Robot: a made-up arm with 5 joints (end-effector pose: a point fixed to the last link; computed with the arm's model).
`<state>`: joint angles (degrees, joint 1 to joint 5).
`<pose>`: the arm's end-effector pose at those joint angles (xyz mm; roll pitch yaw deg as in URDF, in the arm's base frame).
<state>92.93 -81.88 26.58 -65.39 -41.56</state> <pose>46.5 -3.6 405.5 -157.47 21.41 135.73</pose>
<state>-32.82 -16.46 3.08 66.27 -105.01</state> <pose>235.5 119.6 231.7 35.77 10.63 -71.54</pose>
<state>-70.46 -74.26 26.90 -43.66 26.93</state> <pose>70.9 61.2 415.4 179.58 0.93 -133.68</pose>
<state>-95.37 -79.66 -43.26 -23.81 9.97</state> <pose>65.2 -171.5 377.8 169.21 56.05 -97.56</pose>
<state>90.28 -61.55 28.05 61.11 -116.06</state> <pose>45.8 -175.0 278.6 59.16 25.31 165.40</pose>
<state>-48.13 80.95 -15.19 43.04 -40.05</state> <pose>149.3 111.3 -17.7 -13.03 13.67 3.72</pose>
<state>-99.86 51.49 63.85 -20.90 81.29</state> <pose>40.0 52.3 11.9 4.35 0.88 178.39</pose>
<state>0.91 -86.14 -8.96 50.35 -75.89</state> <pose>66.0 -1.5 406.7 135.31 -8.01 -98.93</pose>
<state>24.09 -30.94 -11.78 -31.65 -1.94</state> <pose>176.1 -58.6 439.1 178.68 -15.58 160.82</pose>
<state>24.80 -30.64 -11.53 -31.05 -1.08</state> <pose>178.0 -61.5 437.8 178.83 -16.74 159.24</pose>
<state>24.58 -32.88 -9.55 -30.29 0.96</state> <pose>176.0 -59.9 437.2 179.43 -17.27 157.34</pose>
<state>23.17 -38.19 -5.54 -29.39 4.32</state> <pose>169.1 -53.2 436.9 -179.54 -16.87 155.23</pose>
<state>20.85 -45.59 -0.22 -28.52 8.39</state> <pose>158.2 -43.3 436.3 -178.43 -15.59 153.33</pose>
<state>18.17 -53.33 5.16 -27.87 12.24</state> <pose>146.1 -33.5 434.7 -177.66 -13.77 152.10</pose>
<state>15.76 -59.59 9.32 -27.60 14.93</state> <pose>135.3 -25.9 432.9 -177.41 -11.85 151.83</pose>
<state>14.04 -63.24 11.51 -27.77 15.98</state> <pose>128.0 -21.3 431.9 -177.58 -10.22 152.55</pose>
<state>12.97 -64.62 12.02 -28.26 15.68</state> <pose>123.7 -18.7 432.1 -177.94 -8.91 153.98</pose>
